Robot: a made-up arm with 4 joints.
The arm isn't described. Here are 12 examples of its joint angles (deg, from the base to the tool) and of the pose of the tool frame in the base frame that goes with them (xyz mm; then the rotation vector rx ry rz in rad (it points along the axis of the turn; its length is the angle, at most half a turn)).
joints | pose
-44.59 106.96 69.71 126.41 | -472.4 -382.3 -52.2 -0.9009 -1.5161 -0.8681
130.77 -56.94 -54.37 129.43 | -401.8 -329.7 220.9 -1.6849 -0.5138 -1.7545
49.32 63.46 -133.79 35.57 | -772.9 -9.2 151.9 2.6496 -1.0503 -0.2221
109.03 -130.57 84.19 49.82 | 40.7 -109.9 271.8 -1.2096 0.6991 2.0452
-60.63 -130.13 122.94 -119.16 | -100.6 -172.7 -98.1 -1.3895 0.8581 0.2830
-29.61 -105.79 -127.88 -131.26 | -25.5 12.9 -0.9 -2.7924 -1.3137 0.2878
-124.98 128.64 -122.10 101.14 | -468.3 -334.8 -136.0 -1.2974 0.0415 1.0987
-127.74 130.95 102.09 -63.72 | -502.0 -62.2 -131.9 1.1207 2.2232 -0.0715
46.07 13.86 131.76 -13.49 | -647.1 -250.5 -86.2 1.4488 -0.1837 -0.4395
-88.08 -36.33 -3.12 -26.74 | -341.3 453.3 -94.9 1.3110 -0.8566 -0.8356
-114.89 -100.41 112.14 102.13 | 15.2 425.1 -92.0 0.9530 -1.6946 1.1066
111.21 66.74 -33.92 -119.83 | -549.0 -96.5 136.9 -1.6868 -0.0028 1.2524
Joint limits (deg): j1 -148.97..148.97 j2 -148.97..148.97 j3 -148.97..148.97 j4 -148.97..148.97
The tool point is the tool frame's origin. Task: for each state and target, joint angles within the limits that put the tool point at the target. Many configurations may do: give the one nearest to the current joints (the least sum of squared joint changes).
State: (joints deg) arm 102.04 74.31 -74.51 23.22
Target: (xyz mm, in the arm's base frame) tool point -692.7 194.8 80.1
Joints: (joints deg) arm 99.21 80.68 -99.42 40.25
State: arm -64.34 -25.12 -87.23 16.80
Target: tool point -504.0 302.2 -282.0
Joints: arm -64.22 -19.33 -99.44 -11.60
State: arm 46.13 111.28 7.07 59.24
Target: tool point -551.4 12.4 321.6
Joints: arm 30.80 91.98 13.92 52.38
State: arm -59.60 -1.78 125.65 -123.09
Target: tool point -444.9 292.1 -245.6
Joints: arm -68.52 4.65 119.82 -96.86
